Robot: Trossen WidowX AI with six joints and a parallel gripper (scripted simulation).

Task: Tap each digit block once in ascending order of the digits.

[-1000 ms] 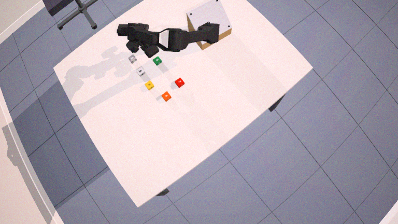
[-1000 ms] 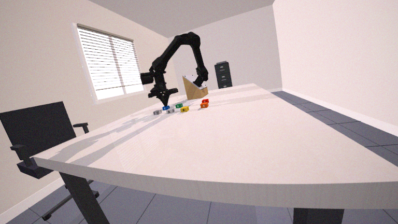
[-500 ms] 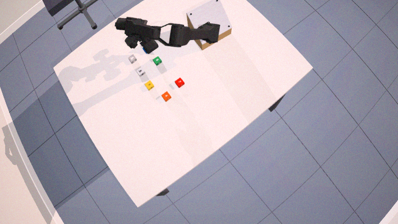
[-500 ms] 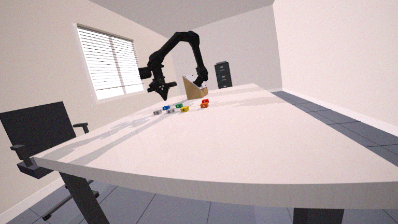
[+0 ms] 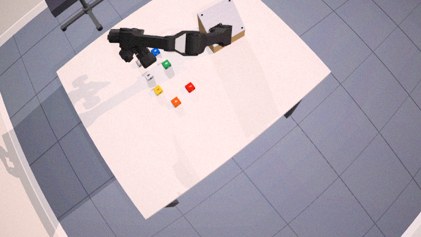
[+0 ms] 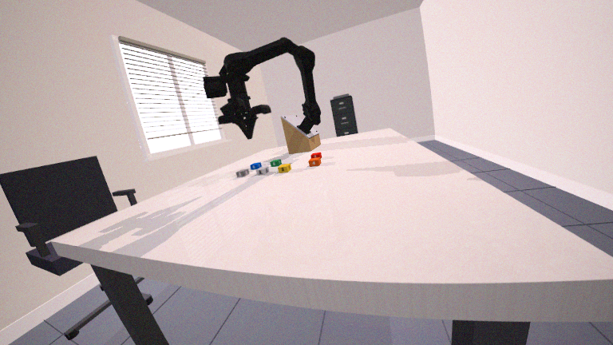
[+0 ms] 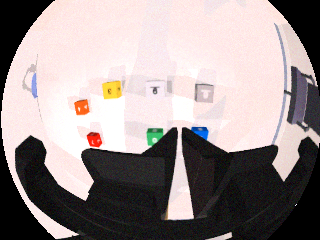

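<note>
Now: the white block 2 cm ahead of my gripper tip, 3 cm to the left of it and 11 cm below it. Also, from my gripper tip: grey block: 2 cm ahead, 5 cm to the right, 11 cm below; then blue block: 7 cm behind, 6 cm to the right, 11 cm below; then green block: 8 cm behind, 3 cm to the left, 11 cm below.
</note>
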